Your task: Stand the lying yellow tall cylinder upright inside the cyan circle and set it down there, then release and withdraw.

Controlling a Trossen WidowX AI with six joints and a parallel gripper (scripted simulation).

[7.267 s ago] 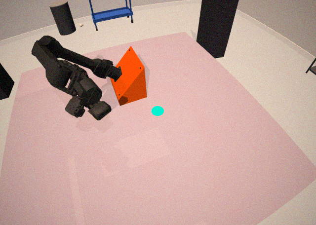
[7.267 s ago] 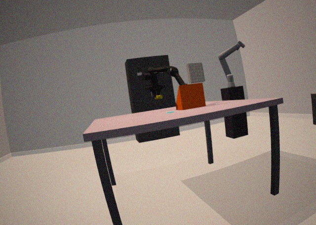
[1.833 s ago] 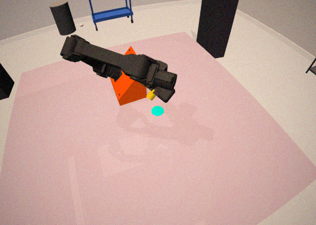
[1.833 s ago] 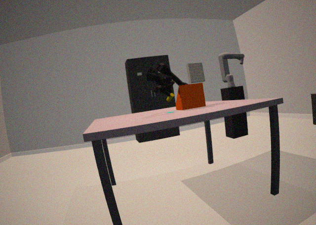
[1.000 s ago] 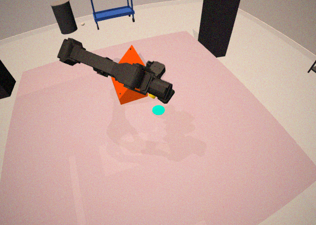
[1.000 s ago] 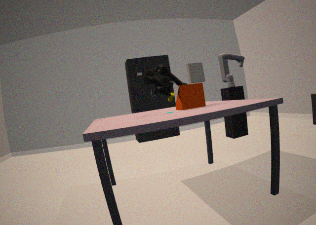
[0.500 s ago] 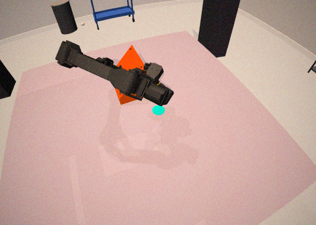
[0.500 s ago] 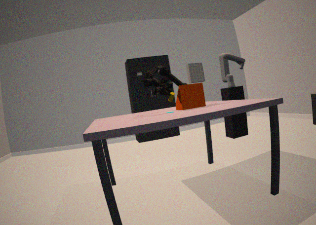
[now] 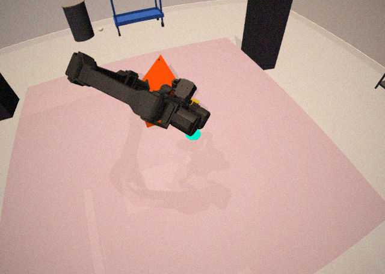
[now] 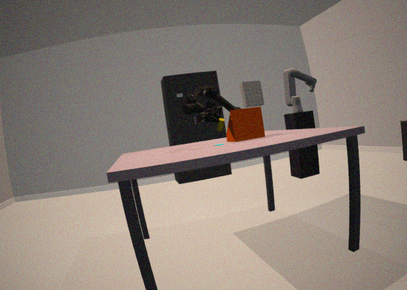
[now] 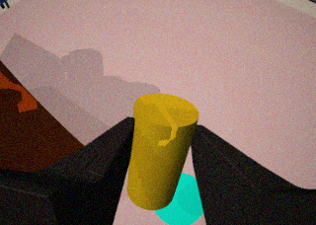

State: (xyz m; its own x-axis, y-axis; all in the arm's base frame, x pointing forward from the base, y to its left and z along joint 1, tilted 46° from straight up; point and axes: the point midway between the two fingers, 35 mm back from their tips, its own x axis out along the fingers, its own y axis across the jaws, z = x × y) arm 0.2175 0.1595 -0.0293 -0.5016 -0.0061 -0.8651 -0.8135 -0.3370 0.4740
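Now: the cyan circle 130 mm below my gripper tip, 30 mm ahead of it and 10 mm to the right of it. Also, from my gripper tip: yellow cylinder 20 mm below, 10 mm to the right.
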